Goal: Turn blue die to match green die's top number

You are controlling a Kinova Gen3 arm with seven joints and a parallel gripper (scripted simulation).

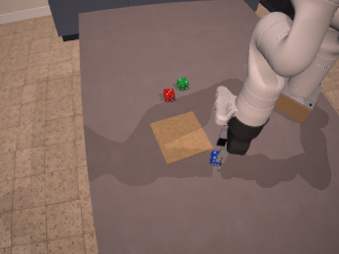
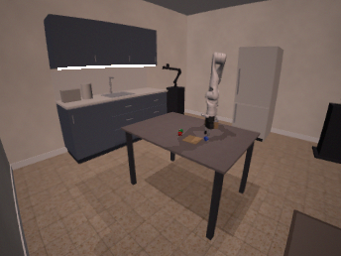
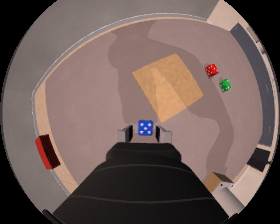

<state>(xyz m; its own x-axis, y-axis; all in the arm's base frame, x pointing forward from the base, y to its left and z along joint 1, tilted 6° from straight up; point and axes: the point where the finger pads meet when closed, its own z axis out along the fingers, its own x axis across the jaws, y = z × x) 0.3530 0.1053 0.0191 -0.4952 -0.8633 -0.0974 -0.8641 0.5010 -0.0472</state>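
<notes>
My gripper is now 5 cm above the blue die. Also, from my hand: red die: 26 cm to the right, 5 cm below, 4 cm ahead; tan mat: 11 cm to the right, 7 cm below, 6 cm ahead; green die: 29 cm to the right, 5 cm below, 2 cm behind.
</notes>
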